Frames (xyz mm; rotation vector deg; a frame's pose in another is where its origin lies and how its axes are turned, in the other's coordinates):
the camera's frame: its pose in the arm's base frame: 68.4 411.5 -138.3 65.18 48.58 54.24
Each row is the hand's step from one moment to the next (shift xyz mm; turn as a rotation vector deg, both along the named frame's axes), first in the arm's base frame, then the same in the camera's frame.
Working: the arm's base frame: its pose in the camera's frame: -416.5 86.5 110.5 -65.18 -48.58 -54.24

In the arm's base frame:
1: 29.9 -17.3 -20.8 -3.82 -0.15 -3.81
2: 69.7 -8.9 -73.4 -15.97 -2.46 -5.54
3: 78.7 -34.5 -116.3 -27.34 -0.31 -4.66
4: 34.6 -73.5 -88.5 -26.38 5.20 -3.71
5: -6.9 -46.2 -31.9 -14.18 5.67 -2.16
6: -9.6 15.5 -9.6 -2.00 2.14 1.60
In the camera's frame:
1: -3.4 -28.0 28.8 -1.28 -3.07 -4.25
2: 22.9 -84.9 50.9 -7.79 -2.98 -14.91
3: 5.6 -132.0 58.8 -10.07 0.17 -25.84
4: -48.8 -102.9 38.1 -4.68 1.73 -26.68
5: -43.0 -36.6 2.9 0.16 1.19 -15.38
6: 11.5 -5.4 -16.2 1.13 2.22 -2.23

